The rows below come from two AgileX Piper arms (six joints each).
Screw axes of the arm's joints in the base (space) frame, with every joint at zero. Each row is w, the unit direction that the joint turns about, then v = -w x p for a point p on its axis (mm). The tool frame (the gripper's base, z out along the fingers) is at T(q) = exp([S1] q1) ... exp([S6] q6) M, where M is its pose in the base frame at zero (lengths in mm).
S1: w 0 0 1 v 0.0 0.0 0.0
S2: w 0 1 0 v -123.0 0.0 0.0
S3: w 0 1 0 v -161.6 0.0 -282.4
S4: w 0.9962 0 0.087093 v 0.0 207.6 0.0
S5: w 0 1 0 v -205.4 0.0 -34.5
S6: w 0.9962 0 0.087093 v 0.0 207.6 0.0
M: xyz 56.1 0.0 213.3 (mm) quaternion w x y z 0.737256 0 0.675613 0
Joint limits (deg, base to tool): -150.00..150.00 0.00..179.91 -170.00..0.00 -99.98..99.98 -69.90..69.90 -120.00..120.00
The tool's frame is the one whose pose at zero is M.
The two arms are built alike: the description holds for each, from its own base.
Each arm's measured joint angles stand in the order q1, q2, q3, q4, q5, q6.
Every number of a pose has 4 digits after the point. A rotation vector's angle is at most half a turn.
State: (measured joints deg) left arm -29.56 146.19 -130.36 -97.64 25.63 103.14; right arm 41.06 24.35 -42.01 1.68 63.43 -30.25
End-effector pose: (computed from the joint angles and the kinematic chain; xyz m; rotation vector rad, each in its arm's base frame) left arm 0.4923 -0.3240 0.2123 0.8231 1.5253 -0.6969; right arm 0.0364 0.0349 0.3322 -1.3313 1.8579 0.1353
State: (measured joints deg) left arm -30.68 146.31 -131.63 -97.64 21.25 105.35; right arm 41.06 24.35 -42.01 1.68 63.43 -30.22
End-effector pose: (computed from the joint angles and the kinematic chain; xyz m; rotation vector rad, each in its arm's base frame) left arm 0.4921 -0.3299 0.2171 0.8146 1.5129 -0.6156; right arm 0.0364 0.0349 0.3322 -1.3308 1.8583 0.1356
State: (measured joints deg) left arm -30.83 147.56 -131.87 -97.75 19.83 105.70; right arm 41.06 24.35 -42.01 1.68 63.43 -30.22
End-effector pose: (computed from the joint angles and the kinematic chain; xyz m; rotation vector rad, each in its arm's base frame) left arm 0.4947 -0.3309 0.2052 0.8079 1.5375 -0.5939; right arm 0.0364 0.0349 0.3322 -1.3308 1.8583 0.1356
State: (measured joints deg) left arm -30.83 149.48 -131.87 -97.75 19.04 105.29; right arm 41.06 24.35 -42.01 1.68 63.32 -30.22
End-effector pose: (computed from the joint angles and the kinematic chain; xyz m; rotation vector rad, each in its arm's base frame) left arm 0.4977 -0.3313 0.1850 0.8017 1.5800 -0.5883; right arm 0.0365 0.0350 0.3323 -1.3297 1.8567 0.1357
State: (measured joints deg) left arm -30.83 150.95 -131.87 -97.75 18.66 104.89; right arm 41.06 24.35 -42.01 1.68 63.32 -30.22
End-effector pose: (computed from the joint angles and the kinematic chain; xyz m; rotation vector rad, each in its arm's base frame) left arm 0.4993 -0.3316 0.1696 0.7982 1.6116 -0.5880; right arm 0.0365 0.0350 0.3323 -1.3297 1.8567 0.1357
